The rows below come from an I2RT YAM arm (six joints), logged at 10 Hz.
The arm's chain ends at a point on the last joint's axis. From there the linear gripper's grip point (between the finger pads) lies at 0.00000 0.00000 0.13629 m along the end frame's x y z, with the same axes.
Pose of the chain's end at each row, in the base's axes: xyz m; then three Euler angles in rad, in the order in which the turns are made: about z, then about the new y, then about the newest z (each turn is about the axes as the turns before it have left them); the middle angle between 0 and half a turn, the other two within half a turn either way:
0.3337, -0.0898, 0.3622, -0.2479, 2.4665, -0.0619
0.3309, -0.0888, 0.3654, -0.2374, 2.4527, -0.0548
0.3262, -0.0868, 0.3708, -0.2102, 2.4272, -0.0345
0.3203, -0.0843, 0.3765, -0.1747, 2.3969, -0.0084
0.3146, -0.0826, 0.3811, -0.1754, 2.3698, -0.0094
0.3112, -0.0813, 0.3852, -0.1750, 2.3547, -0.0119
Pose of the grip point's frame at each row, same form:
0.4163, -0.1107, 0.2558, -0.2479, 2.4665, -0.0619
0.4151, -0.1092, 0.2602, -0.2374, 2.4527, -0.0548
0.4135, -0.1054, 0.2678, -0.2102, 2.4272, -0.0345
0.4113, -0.1004, 0.2763, -0.1747, 2.3969, -0.0084
0.4082, -0.0992, 0.2834, -0.1754, 2.3698, -0.0094
0.4062, -0.0981, 0.2890, -0.1750, 2.3547, -0.0119

